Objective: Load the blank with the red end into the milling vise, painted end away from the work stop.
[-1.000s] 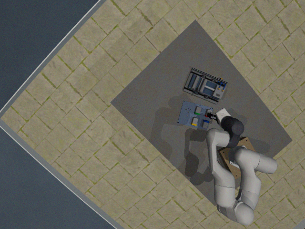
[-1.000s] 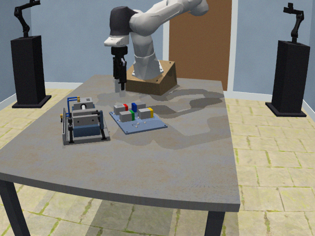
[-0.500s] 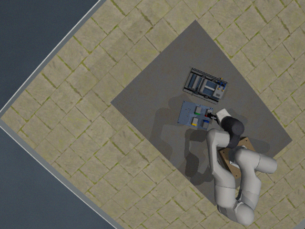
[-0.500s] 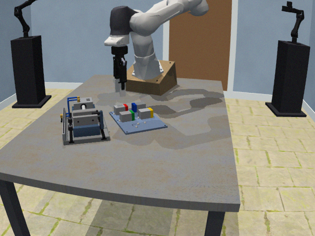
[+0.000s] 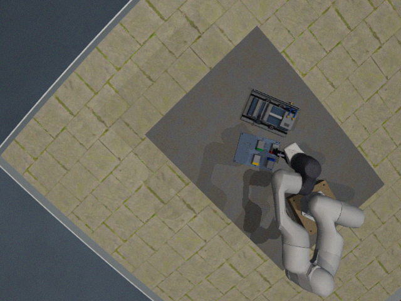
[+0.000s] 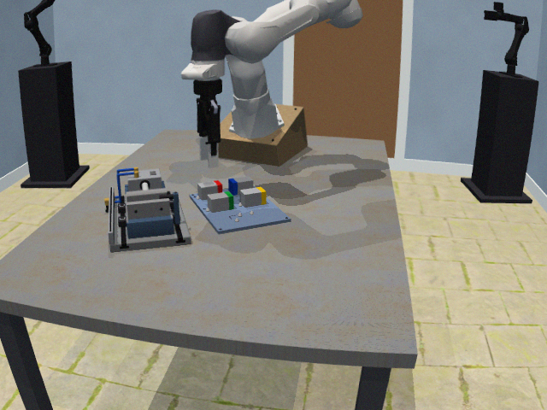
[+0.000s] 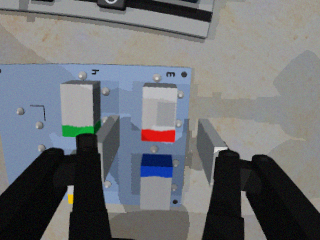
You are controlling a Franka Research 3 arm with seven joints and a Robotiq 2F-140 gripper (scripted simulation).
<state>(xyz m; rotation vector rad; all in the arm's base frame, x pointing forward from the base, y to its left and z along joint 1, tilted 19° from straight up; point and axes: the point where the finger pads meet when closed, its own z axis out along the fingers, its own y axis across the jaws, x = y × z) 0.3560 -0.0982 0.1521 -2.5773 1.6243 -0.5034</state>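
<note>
The red-ended blank lies 110 mm below my hand. Also, from my hand: blue blank (110 mm below, 80 mm to the left, 40 mm behind); then green blank (110 mm below, 80 mm ahead, 40 mm to the left); then blue infeed plate (130 mm below, 80 mm to the left, 70 mm ahead).
</note>
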